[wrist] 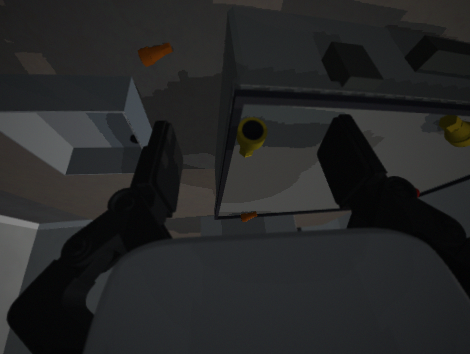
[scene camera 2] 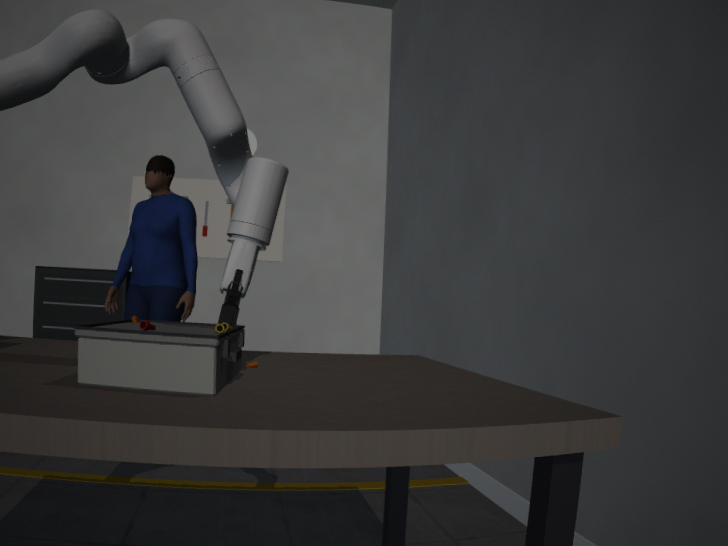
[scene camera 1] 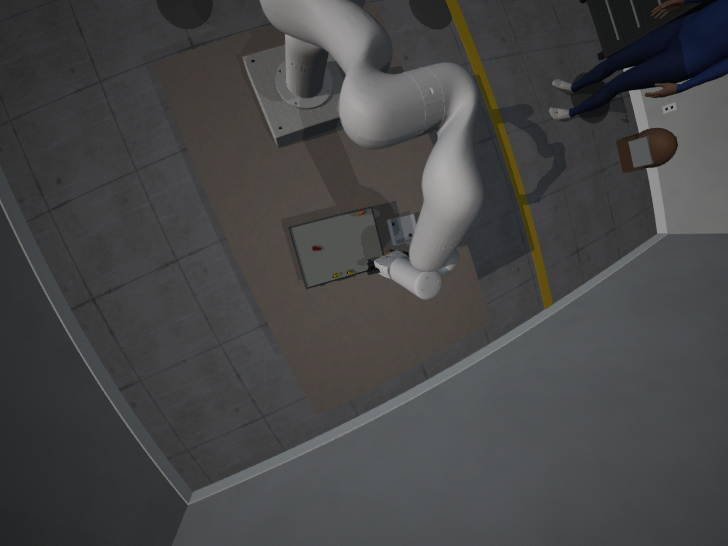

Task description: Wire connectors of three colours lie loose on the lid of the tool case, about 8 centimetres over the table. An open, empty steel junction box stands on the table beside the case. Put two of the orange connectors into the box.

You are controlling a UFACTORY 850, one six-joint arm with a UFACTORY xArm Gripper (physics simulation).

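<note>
One orange connector [scene camera 1: 388, 252] [scene camera 2: 252, 364] [wrist: 154, 53] lies on its side on the table, past the case's end and near the box. Another orange connector [scene camera 1: 361, 213] [scene camera 2: 134, 319] [wrist: 249, 216] lies on the lid near its far corner. The tool case [scene camera 1: 335, 232] [scene camera 2: 147, 361] [wrist: 280, 190] stands closed. The steel junction box [scene camera 1: 401, 229] [wrist: 60, 95] stands open beside it; no connector shows in its visible part. My gripper [scene camera 1: 371, 267] [scene camera 2: 228, 317] [wrist: 251, 137] is open and empty, above the lid's edge, with a yellow connector beyond its fingers in the wrist view.
Two yellow connectors lie near the lid's long edge: one yellow connector [scene camera 1: 350, 272] [wrist: 251, 134] by the corner, the other yellow connector [scene camera 1: 336, 275] [wrist: 456, 131] farther along. A red connector [scene camera 1: 316, 248] [scene camera 2: 146, 325] lies on the lid. Latches [wrist: 350, 62] stick out from the case side.
</note>
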